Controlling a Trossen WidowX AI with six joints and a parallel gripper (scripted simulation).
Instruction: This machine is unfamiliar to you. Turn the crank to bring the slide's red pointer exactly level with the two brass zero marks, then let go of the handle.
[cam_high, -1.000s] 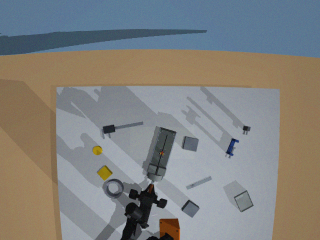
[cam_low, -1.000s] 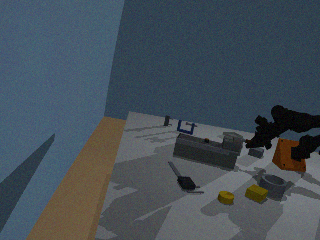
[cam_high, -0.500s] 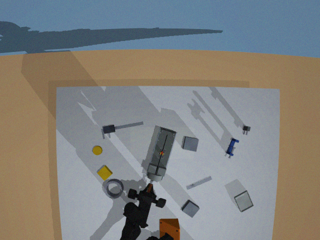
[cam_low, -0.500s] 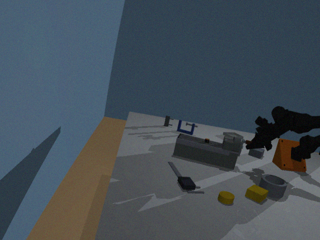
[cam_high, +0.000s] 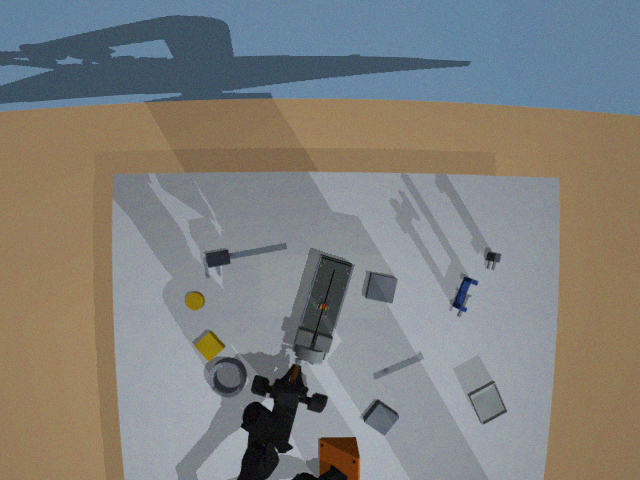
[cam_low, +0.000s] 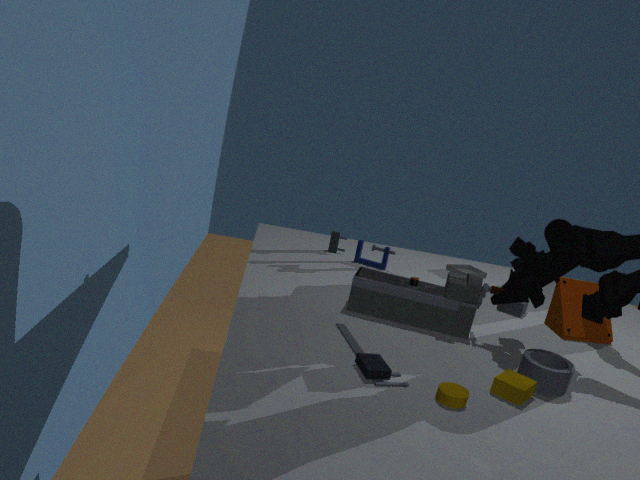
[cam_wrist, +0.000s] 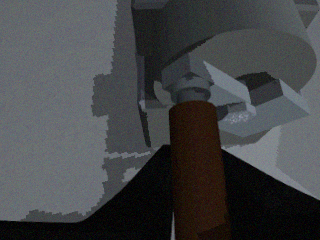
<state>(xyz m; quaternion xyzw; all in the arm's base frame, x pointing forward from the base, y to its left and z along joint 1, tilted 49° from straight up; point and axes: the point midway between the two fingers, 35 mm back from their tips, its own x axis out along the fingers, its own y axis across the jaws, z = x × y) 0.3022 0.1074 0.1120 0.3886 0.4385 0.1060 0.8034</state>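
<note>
My gripper tip is now 160 mm short of the red pointer and 50 mm to the left of it. The rest, counted from my gripper tip: flat grey bar: 280 mm to the right, 80 mm below; brown crank handle: 20 mm behind, 30 mm above; yellow block: 250 mm to the left, 70 mm below.
</note>
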